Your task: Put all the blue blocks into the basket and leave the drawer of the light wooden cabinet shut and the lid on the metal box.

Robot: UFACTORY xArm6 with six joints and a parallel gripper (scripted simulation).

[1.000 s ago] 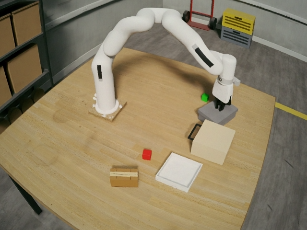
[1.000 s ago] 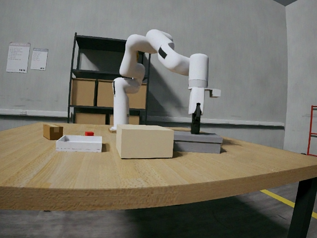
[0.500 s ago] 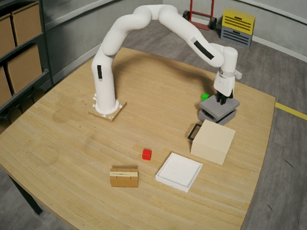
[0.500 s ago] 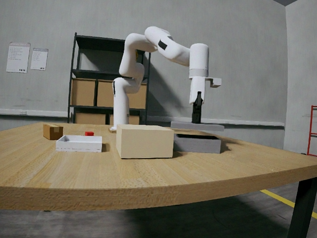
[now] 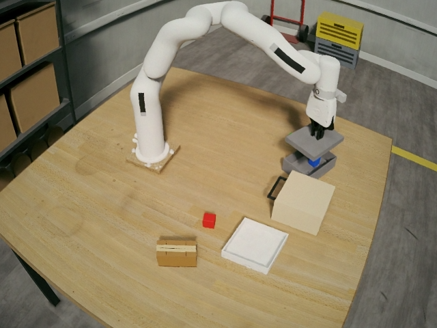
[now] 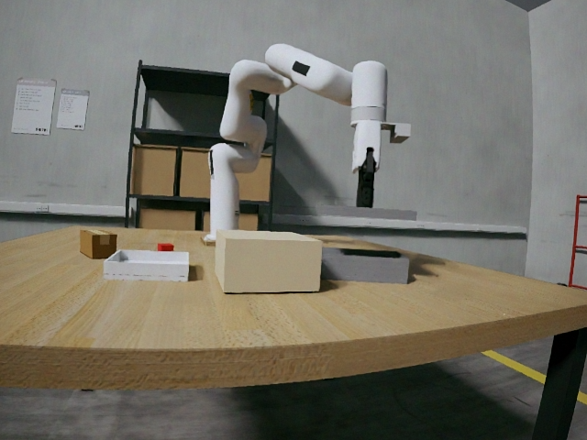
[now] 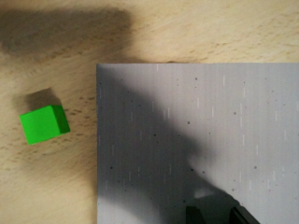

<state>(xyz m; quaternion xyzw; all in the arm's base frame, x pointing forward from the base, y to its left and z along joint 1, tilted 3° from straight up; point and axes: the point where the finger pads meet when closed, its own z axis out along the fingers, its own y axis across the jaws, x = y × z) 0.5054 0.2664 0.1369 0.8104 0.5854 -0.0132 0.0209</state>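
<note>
Right now the metal box is 14 cm below my hand. From my hand the other things lie so: grey lid (3 cm below); light wooden cabinet (21 cm to the right, 12 cm below, 5 cm ahead); white basket (42 cm to the right, 15 cm below).
</note>
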